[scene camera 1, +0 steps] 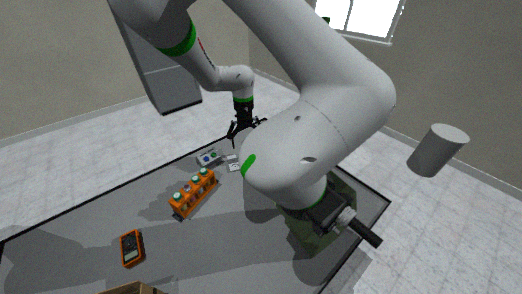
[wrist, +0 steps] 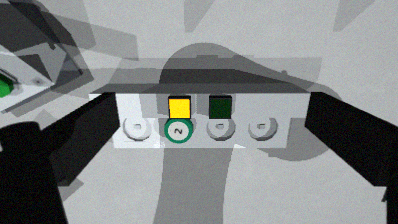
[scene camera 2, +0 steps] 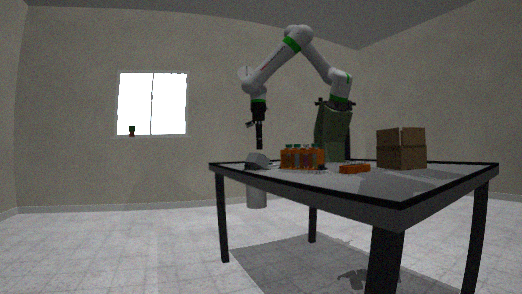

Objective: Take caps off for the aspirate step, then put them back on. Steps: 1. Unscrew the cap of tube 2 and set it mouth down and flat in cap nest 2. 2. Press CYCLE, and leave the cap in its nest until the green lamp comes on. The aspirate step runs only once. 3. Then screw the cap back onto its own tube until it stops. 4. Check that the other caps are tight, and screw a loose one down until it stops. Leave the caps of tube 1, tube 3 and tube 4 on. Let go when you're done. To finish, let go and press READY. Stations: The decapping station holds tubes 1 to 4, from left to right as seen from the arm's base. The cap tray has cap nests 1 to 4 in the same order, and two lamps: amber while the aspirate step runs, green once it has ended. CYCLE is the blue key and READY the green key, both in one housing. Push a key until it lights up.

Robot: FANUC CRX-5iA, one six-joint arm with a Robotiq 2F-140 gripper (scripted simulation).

Observation:
I see my gripper [wrist: 212, 109] and a cardboard box [scene camera 2: 412, 153].
The wrist view does not show the cardboard box: it is out of frame.

